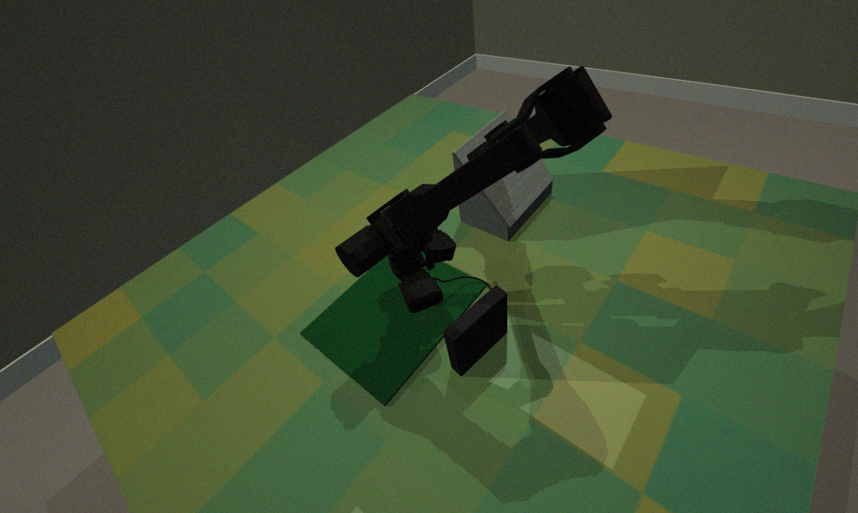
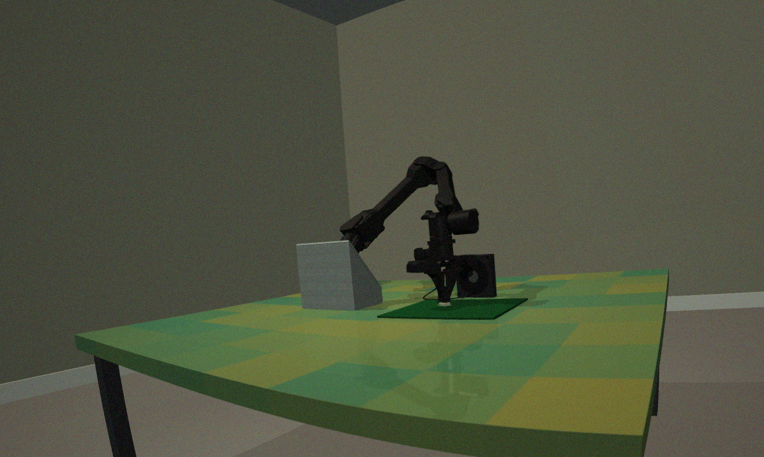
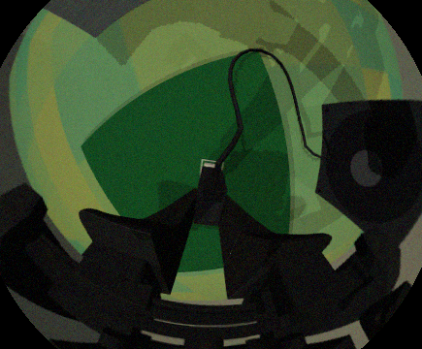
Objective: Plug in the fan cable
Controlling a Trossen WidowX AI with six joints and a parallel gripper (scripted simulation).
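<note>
My gripper tip is now 1 cm below the black plug and 1 cm past it. Round my gripper tip: black fan (15 cm to the left, 3 cm above, 1 cm ahead); dark green board (4 cm below, 4 cm ahead, 3 cm to the right).
</note>
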